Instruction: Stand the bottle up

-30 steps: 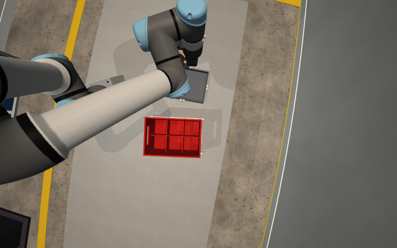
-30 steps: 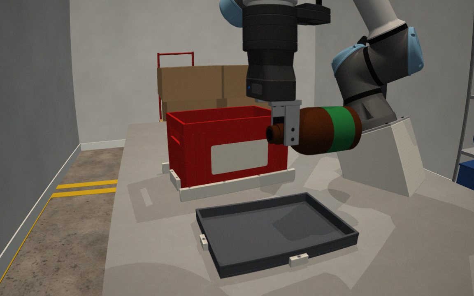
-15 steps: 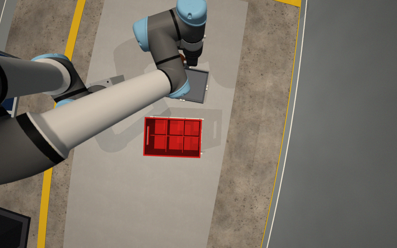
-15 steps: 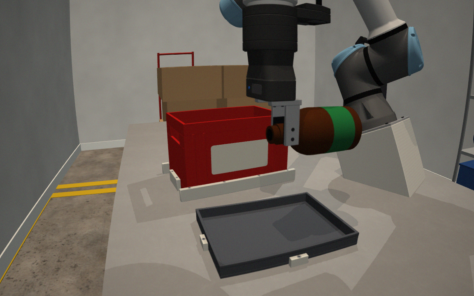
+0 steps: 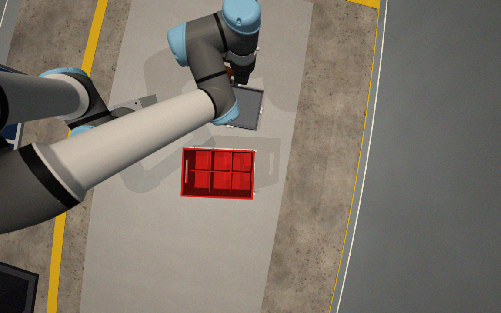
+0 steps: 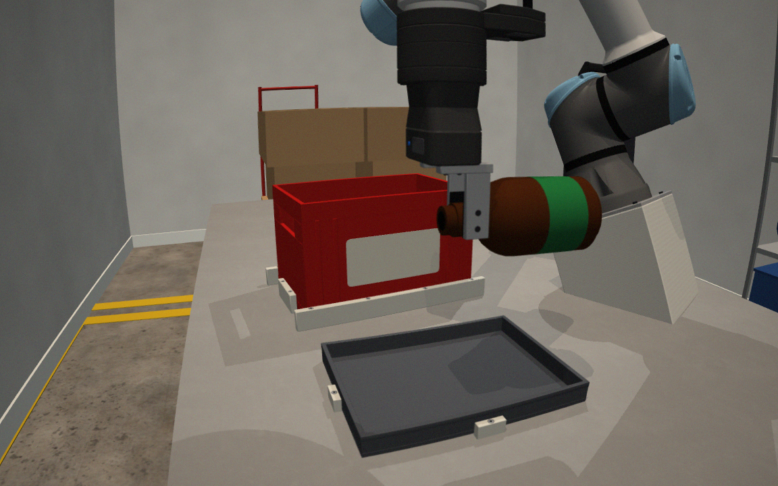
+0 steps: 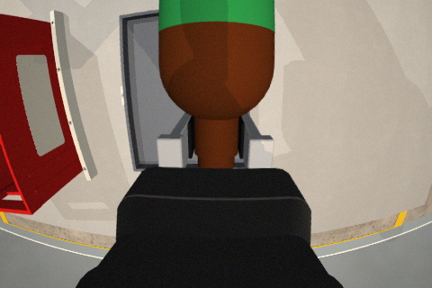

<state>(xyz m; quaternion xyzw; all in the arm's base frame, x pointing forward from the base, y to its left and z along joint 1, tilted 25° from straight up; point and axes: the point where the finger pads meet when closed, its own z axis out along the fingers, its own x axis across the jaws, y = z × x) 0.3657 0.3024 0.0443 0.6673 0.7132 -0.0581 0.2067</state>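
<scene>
My hand is 50 mm past the bottle and 10 mm above it. Also, from my hand: red crate: 360 mm to the right, 120 mm below, 20 mm ahead; then dark grey tray: 190 mm below, 50 mm to the right, 10 mm behind.
</scene>
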